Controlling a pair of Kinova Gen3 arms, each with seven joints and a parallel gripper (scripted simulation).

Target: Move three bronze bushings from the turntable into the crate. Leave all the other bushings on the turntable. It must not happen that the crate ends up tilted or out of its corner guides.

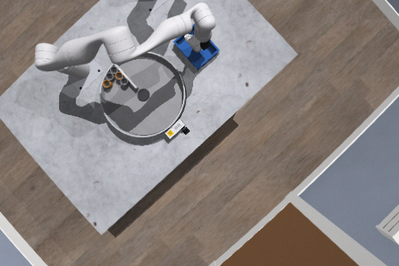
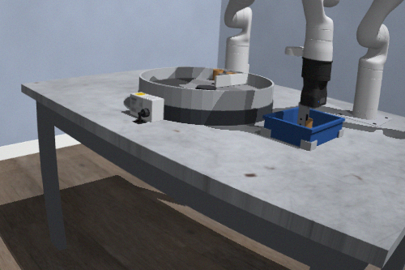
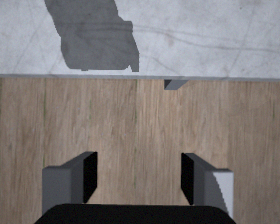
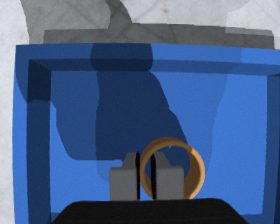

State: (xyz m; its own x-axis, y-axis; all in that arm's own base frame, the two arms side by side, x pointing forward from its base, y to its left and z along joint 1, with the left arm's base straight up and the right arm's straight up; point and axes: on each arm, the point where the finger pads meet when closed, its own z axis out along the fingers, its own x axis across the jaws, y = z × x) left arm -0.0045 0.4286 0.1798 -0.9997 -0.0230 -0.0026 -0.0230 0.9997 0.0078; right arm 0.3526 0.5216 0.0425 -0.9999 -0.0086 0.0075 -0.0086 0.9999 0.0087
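My right hand is 2 cm past the blue crate and 2 cm above it. Also, from my right hand: turntable: 5 cm behind, 36 cm to the right, 1 cm above.
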